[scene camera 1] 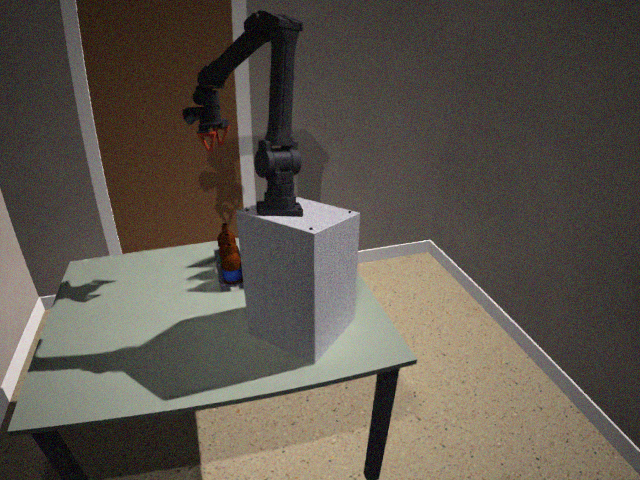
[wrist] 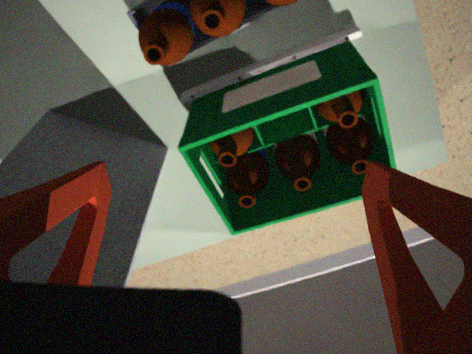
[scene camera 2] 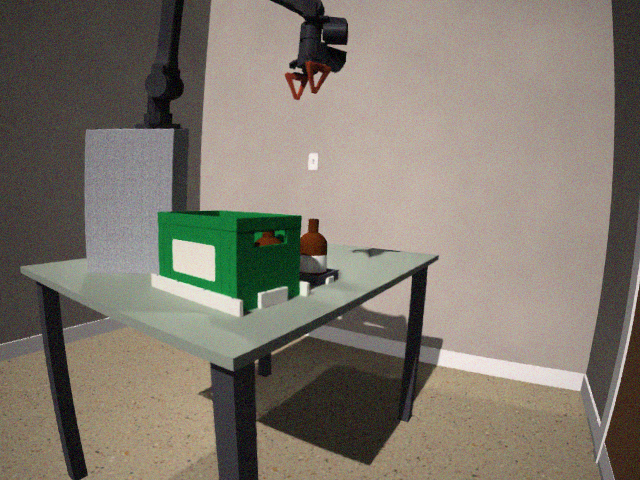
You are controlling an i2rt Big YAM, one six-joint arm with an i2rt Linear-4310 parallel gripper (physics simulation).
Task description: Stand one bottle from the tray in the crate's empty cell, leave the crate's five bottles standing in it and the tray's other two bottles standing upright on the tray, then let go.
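Frame: origin at the arm's base, x ahead, y left, z up, level; centimetres.
Seen in the pictures: gripper, fingertip midpoint: (scene camera 1: 215,148) (wrist: 236,175) (scene camera 2: 305,96); arm's base, link origin: (scene camera 1: 279,211) (scene camera 2: 158,128).
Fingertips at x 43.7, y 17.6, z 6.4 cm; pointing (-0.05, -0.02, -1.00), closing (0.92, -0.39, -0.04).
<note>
Offsets run from my fingertips to a thing's top centre. "pt": to the spot under its first point. Level surfaces: height alone.
My gripper (scene camera 1: 216,146) (scene camera 2: 305,95) (wrist: 236,175) is open and empty, high above the table. The green crate {dx -2.2, dy -23.4, dz -30.7 cm} (scene camera 2: 268,273) (wrist: 205,125) stands below. In the wrist view its row nearer the tray has a brown bottle {dx -10.8, dy -19.3, dz -31.9 cm} (wrist: 237,140) at the left, an empty cell {pt dx -2.5, dy -23.2, dz -42.3 cm} (wrist: 286,126) in the middle and another bottle {dx +6.7, dy -19.2, dz -31.9 cm} (wrist: 342,106) at the right. The other row holds three bottles, the middle one {dx -2.2, dy -27.6, dz -31.9 cm} (wrist: 298,155) among them. The dark tray {dx -4.6, dy -0.8, dz -45.6 cm} (scene camera 2: 331,276) (wrist: 198,36) bears three bottles: one with a blue label {dx -13.0, dy -1.8, dz -32.2 cm} (wrist: 167,35), a middle one {dx -4.7, dy -1.0, dz -32.2 cm} (wrist: 217,15) and one cut off by the view's edge {pt dx +3.4, dy -2.8, dz -36.7 cm} (wrist: 281,1). They look upright.
White rails (scene camera 2: 196,297) (wrist: 215,86) lie low along the crate's sides. A tall grey pedestal (scene camera 1: 279,279) (scene camera 2: 129,201) carries the arm beside the crate and tray, and hides the crate in the first scene view. The crate stands near the edge of the green table {dz -48.2 cm} (scene camera 1: 129,289) (scene camera 2: 124,294).
</note>
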